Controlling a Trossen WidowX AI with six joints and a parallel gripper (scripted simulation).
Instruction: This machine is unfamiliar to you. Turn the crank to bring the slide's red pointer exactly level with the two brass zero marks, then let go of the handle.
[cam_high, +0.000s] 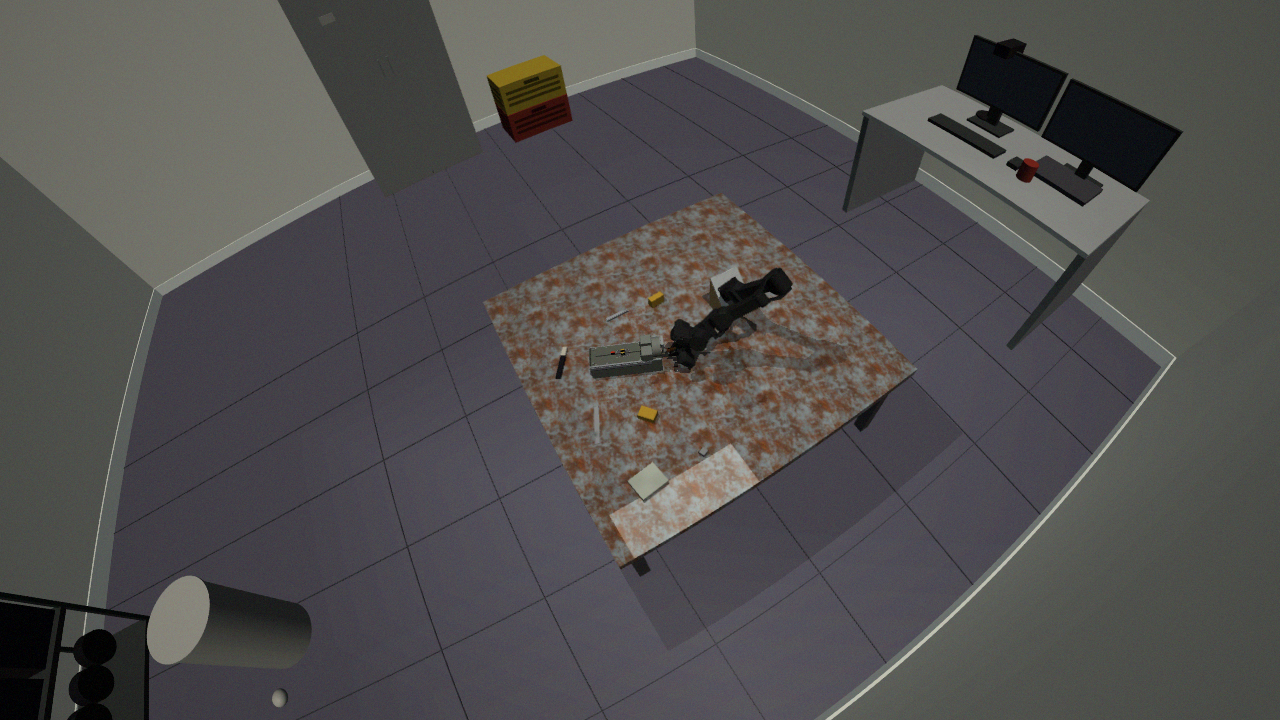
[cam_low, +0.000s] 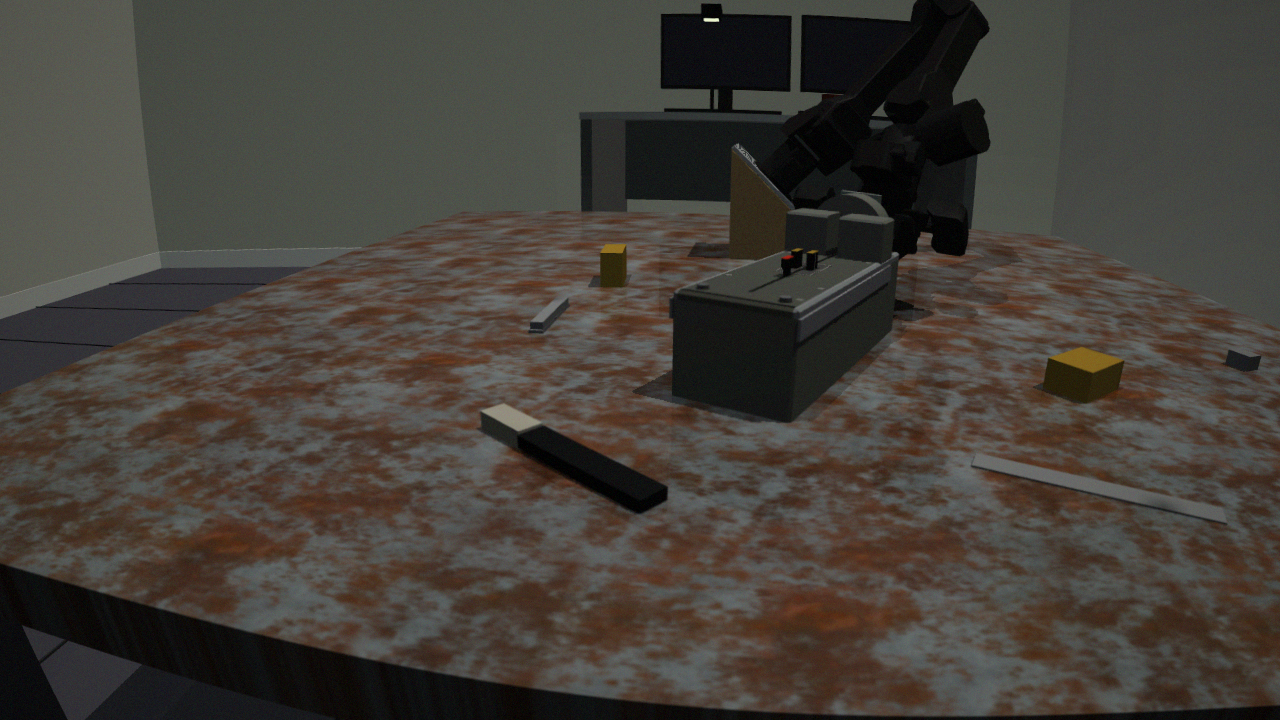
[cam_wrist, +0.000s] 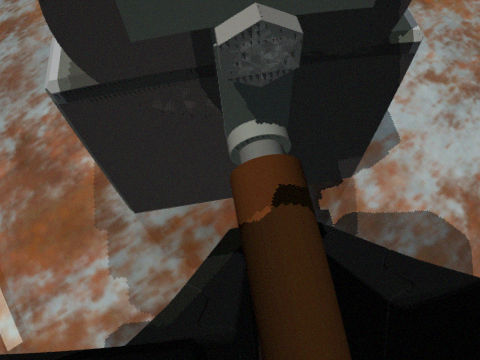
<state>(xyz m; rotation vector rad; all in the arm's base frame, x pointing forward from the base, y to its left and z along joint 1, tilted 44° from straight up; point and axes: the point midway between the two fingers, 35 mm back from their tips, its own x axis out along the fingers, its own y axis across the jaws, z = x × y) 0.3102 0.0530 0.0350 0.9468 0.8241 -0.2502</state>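
Now: gripper tip 1 cm past the brown crank handle, 1 cm to the right of it and 3 cm below it. The rest, counted from my gripper tip: red pointer: 17 cm ahead, 10 cm to the right, 5 cm above; then small grey bar: 4 cm ahead, 30 cm to the right, 3 cm below; then grey strip: 36 cm ahead, 6 cm to the left, 3 cm below.
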